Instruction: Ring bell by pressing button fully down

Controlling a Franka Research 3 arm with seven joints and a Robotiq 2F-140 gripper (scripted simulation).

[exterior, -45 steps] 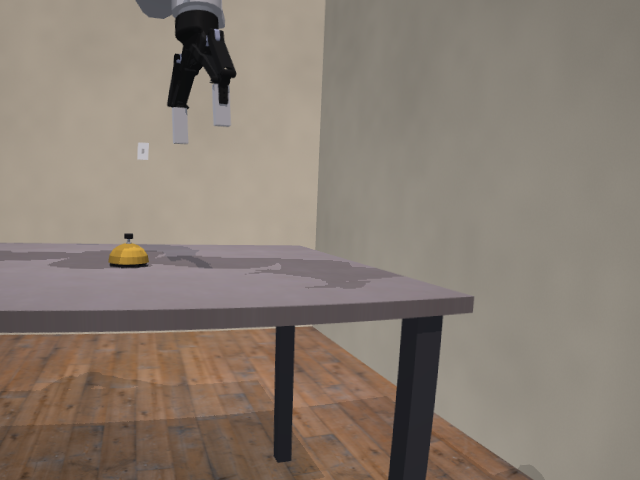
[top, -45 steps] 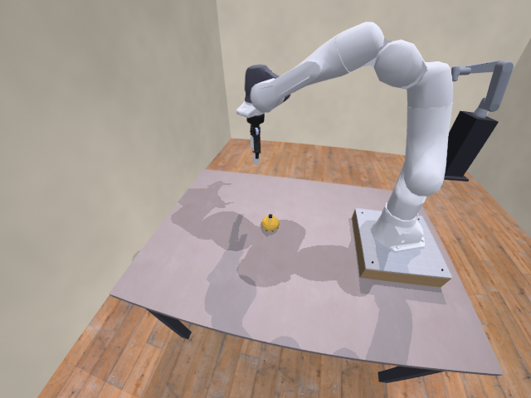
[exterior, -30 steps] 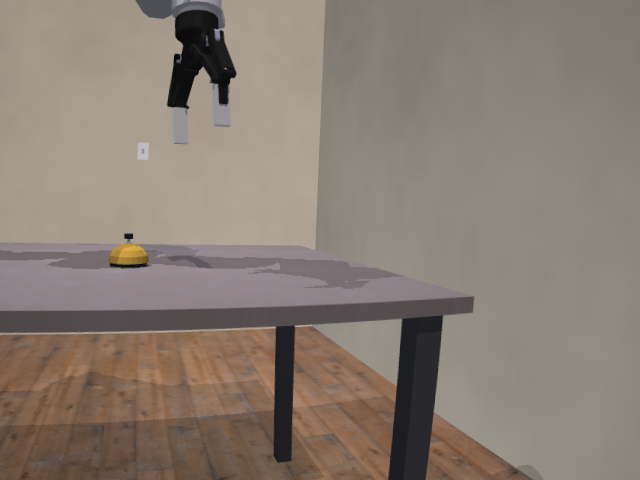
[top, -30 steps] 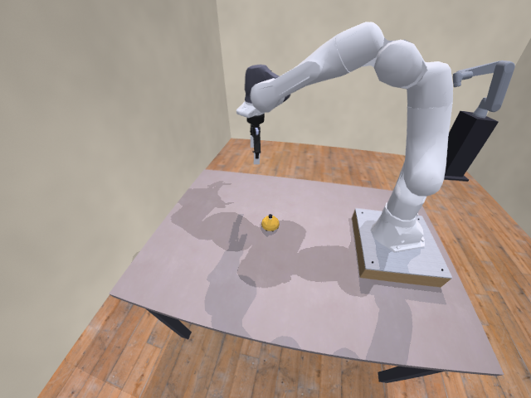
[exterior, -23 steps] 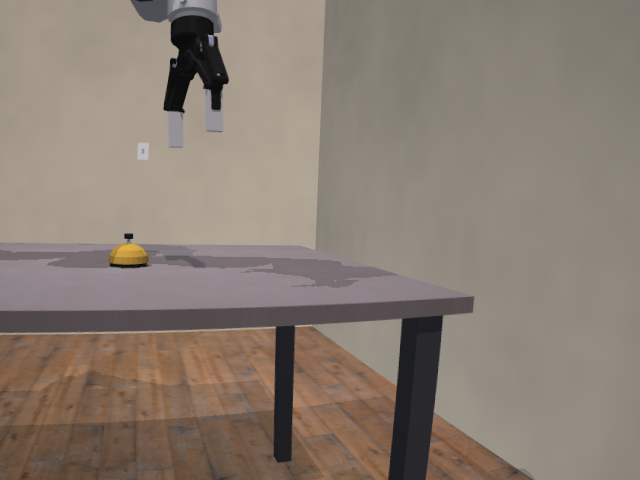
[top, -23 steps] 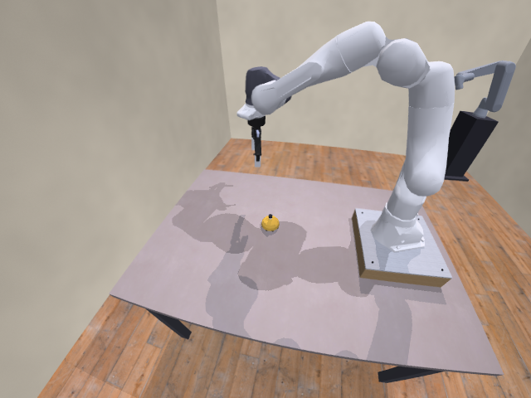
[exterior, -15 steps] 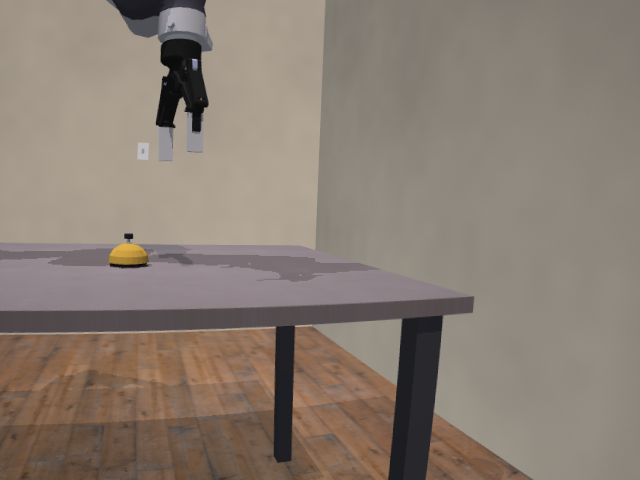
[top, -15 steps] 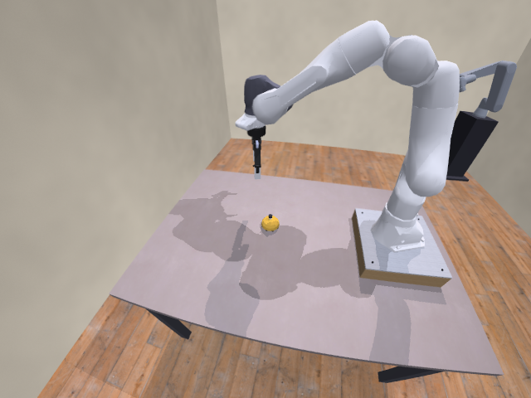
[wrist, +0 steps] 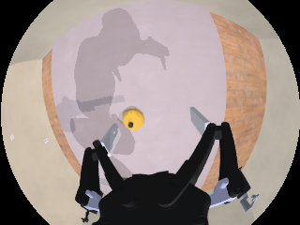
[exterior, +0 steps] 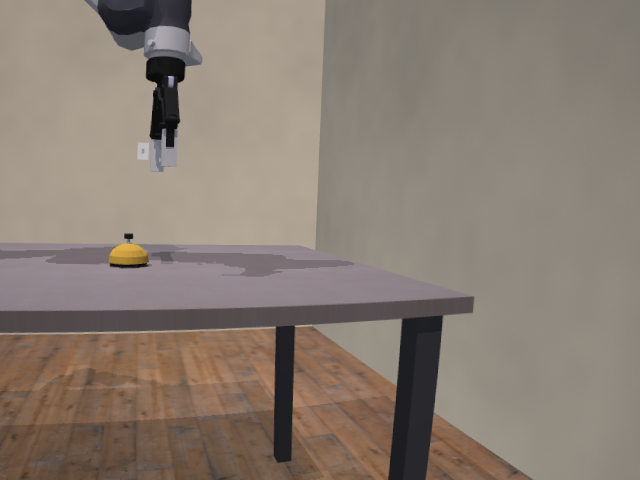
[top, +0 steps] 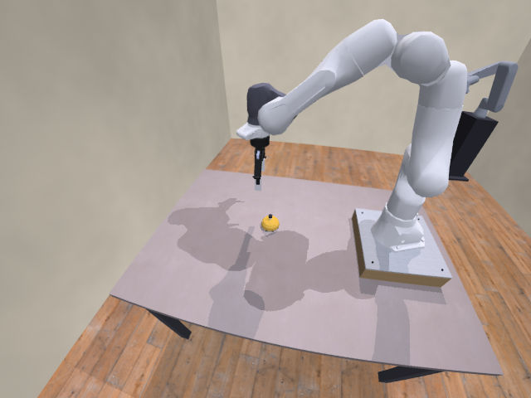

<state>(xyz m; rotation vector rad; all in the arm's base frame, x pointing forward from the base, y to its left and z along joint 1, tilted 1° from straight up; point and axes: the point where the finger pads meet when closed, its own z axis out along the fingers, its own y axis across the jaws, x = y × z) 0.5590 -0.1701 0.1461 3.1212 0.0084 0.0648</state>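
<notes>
My gripper is now 15 cm above the black button, 9 cm to the right of it and 5 cm past it. From my hand the other things lie so: yellow dome bell 17 cm below, 9 cm to the left, 5 cm behind.
</notes>
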